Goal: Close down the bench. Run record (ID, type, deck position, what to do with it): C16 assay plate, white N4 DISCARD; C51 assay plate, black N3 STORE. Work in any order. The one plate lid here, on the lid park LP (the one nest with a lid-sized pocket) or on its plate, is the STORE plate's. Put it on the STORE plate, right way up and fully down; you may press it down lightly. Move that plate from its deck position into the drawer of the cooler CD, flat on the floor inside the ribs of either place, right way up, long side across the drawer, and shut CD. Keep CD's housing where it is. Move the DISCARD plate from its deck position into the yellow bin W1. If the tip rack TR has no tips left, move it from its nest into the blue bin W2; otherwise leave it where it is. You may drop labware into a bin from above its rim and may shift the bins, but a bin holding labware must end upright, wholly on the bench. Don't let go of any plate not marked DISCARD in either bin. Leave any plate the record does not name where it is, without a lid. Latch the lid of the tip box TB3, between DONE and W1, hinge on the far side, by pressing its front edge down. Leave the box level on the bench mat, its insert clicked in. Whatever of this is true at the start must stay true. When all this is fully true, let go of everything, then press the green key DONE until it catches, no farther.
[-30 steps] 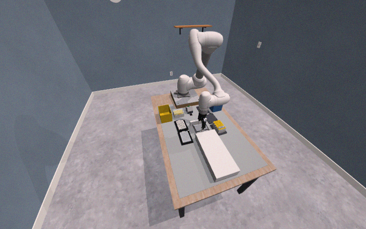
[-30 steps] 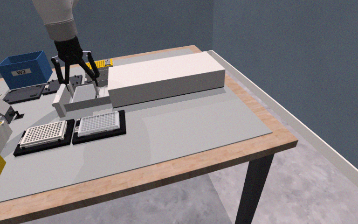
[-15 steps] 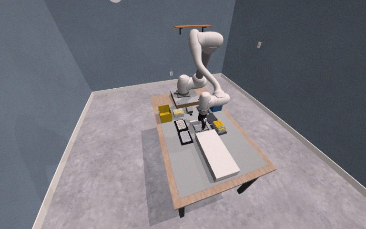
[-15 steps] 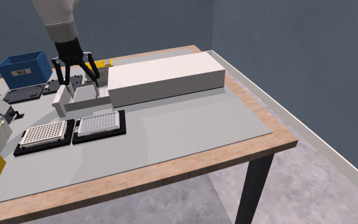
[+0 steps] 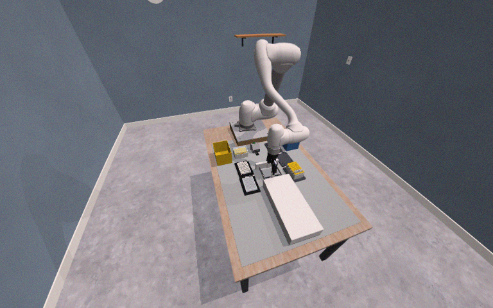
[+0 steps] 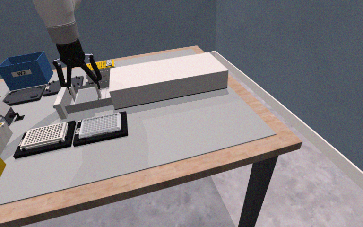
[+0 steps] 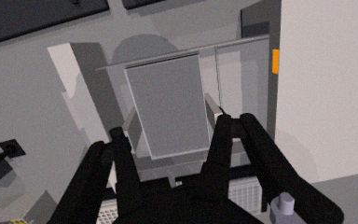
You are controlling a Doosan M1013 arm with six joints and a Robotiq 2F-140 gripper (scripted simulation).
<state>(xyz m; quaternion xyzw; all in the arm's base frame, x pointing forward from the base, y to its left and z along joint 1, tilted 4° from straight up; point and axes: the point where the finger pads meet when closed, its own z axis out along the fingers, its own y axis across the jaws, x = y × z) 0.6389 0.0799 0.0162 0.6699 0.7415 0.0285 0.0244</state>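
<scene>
My hand is 10 mm above the grey plate lid. From my hand the other things lie so: cooler drawer (40 mm ahead, 20 mm below); then white cooler CD (170 mm ahead, 20 mm to the left, 10 mm below); then black plate (20 mm below).
</scene>
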